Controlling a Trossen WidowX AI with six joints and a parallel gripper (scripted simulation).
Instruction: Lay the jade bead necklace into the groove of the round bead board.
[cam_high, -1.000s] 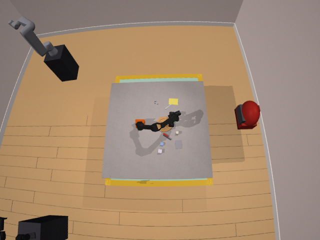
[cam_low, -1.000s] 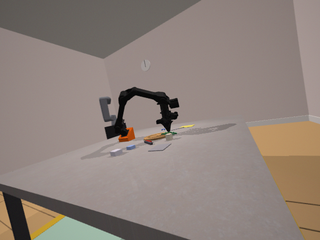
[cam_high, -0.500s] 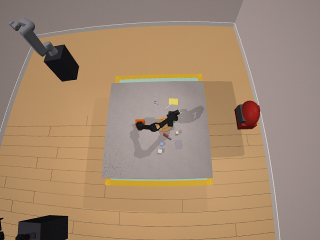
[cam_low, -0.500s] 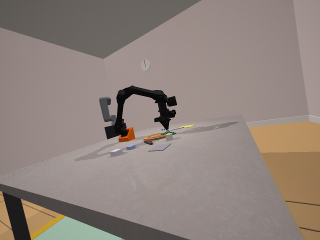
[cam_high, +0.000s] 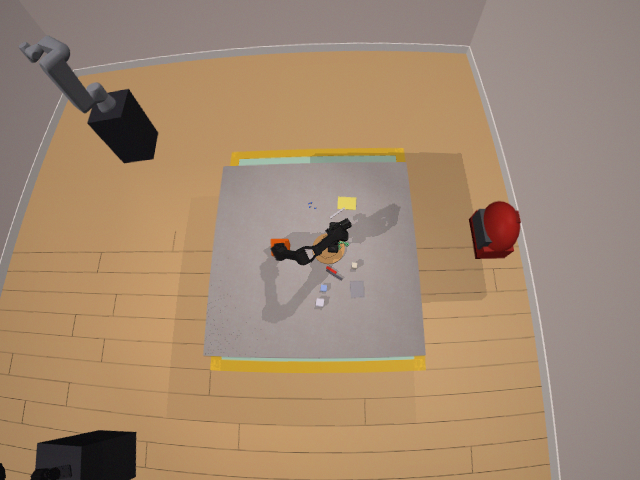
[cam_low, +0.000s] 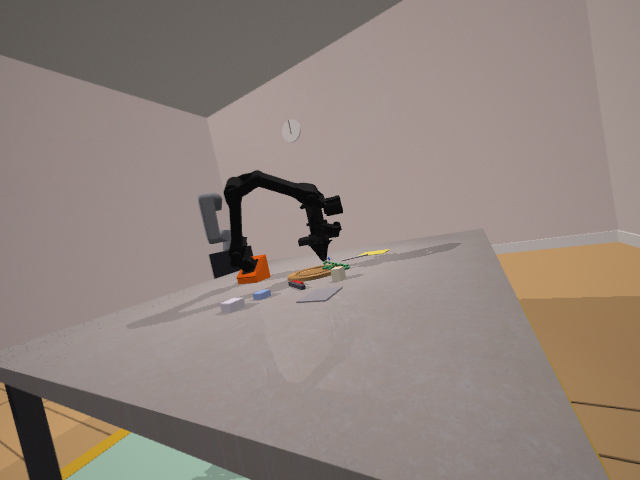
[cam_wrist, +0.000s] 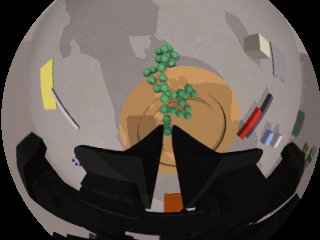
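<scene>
The round wooden bead board lies 40 mm behind my gripper tip, 30 mm to the right of it and 30 mm below it. Also, from my gripper tip: beige cube 150 mm to the right, 110 mm ahead, 20 mm below; then red-handled tool 180 mm to the right, 30 mm below, 20 mm behind; then blue block 280 mm to the right, 80 mm behind, 30 mm below.
</scene>
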